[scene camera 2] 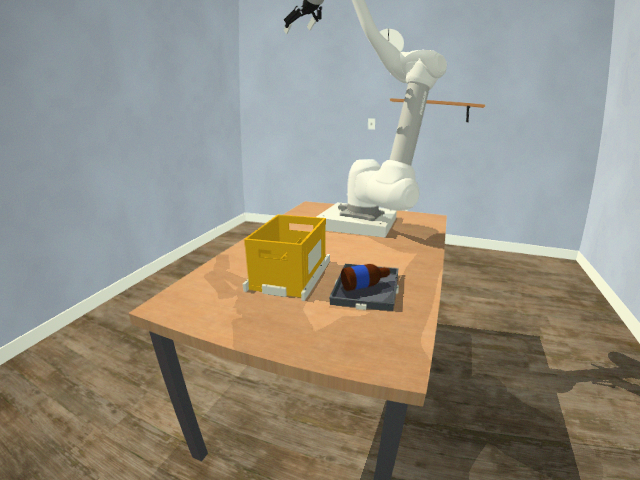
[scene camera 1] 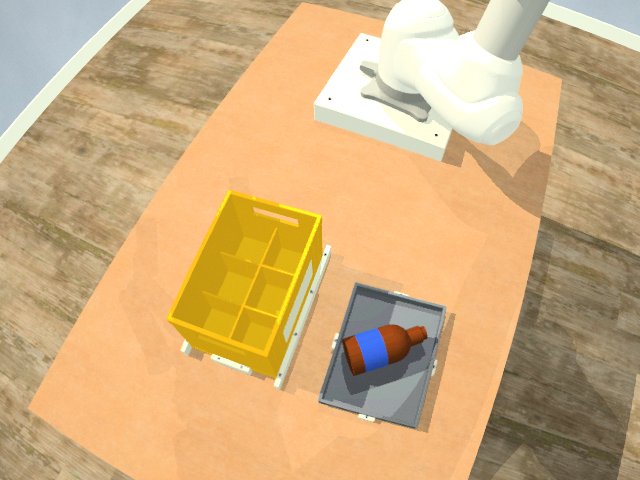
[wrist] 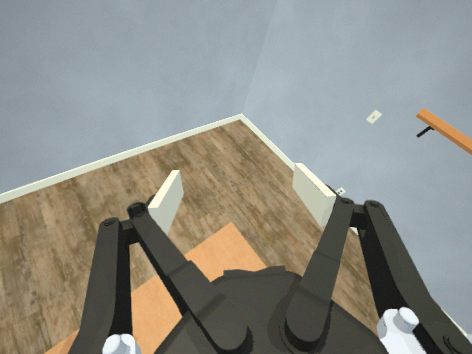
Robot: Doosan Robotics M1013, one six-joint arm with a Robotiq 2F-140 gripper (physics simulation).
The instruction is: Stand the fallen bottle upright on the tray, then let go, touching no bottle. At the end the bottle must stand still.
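Places are measured from the arm's base along level axes (x ahead, y up, z right), in millimetres.
Where they show: gripper, fingertip midpoint: (scene camera 2: 297,30) (wrist: 238,178); arm's base, origin of the base link: (scene camera 2: 362,214) (scene camera 1: 405,89).
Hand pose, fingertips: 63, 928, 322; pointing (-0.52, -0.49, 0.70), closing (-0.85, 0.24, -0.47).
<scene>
Things, the pixels of their centre, and the offset from my fingertips, as dx, dy, dz. Level surfaces: height alone.
- brown bottle with a blue label, body centre: (scene camera 1: 387,345) (scene camera 2: 367,275) +554, -938, -572
- grey tray, body centre: (scene camera 1: 384,354) (scene camera 2: 366,285) +565, -967, -576
- yellow crate, body centre: (scene camera 1: 252,286) (scene camera 2: 288,252) +591, -892, -302
- wooden table, its level: dy -980
A brown bottle with a blue label (scene camera 1: 372,349) (scene camera 2: 361,276) lies on its side in the grey tray (scene camera 1: 395,410) (scene camera 2: 361,301). In scene camera 1 its base is by the tray's left wall and its neck points right, towards the right wall. My gripper (scene camera 2: 299,27) (wrist: 238,178) is open and empty, with its two pale finger pads wide apart. It is high in the air, far above the table and away from the bottle. The bottle and the tray do not show in the wrist view.
A yellow crate (scene camera 1: 284,341) (scene camera 2: 276,268) with several compartments stands left of the tray on the wooden table (scene camera 1: 206,413) (scene camera 2: 279,341), with white rails (scene camera 1: 303,315) at its foot. The arm's white base plate (scene camera 1: 379,129) (scene camera 2: 356,226) is at the back. A wall shelf (scene camera 2: 454,103) (wrist: 445,131) is behind the arm.
</scene>
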